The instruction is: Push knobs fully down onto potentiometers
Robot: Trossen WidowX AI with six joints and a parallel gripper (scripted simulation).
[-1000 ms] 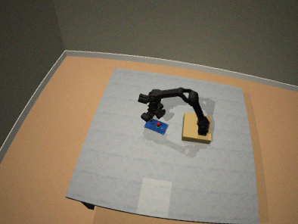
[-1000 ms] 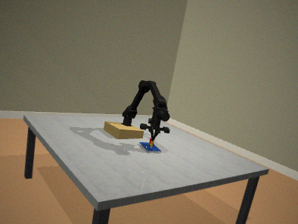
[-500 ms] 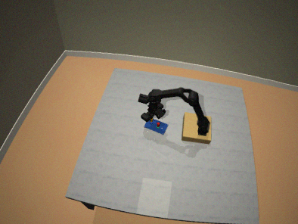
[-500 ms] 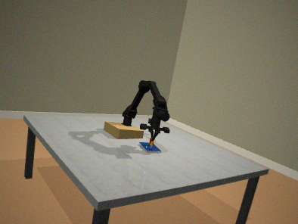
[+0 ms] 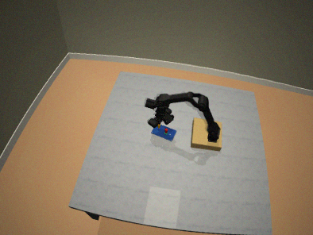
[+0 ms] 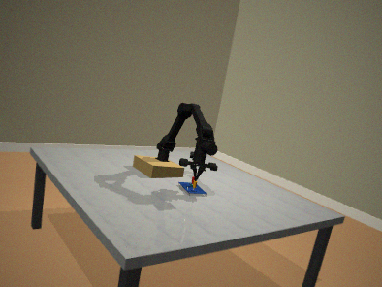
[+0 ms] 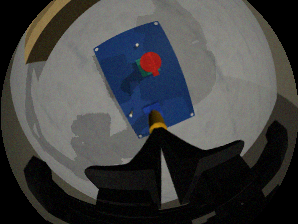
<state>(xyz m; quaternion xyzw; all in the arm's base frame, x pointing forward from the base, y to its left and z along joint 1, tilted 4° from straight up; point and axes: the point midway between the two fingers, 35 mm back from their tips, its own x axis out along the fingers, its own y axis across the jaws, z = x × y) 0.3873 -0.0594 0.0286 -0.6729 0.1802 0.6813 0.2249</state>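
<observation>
My gripper tip is 10 mm above the yellow knob. The rest, counted from my gripper tip: red knob: 50 mm behind, 40 mm to the left, 20 mm below.
</observation>
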